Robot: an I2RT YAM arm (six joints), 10 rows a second.
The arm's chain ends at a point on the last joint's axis. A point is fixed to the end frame.
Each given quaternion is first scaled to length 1.
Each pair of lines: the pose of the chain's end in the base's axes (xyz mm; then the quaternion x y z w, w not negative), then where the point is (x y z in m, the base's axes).
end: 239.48 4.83 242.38 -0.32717 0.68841 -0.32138 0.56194
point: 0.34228 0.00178 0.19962
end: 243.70 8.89 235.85 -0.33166 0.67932 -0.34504 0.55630
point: 0.34704 0.00200 0.19487
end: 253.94 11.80 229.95 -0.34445 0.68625 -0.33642 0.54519
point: 0.35577 0.00620 0.18517
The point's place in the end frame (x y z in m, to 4 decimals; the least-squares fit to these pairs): 0.0107 0.0237 0.1083
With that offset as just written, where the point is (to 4 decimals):
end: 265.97 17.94 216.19 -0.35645 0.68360 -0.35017 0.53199
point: 0.3671 0.0098 0.1703
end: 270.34 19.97 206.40 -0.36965 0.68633 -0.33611 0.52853
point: 0.3704 0.0150 0.1578
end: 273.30 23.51 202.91 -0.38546 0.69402 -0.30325 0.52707
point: 0.3712 0.0251 0.1498
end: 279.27 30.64 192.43 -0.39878 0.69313 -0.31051 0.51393
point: 0.3761 0.0307 0.1373
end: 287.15 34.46 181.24 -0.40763 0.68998 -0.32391 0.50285
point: 0.3836 0.0318 0.1255
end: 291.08 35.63 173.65 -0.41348 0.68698 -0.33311 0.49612
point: 0.3873 0.0312 0.1178
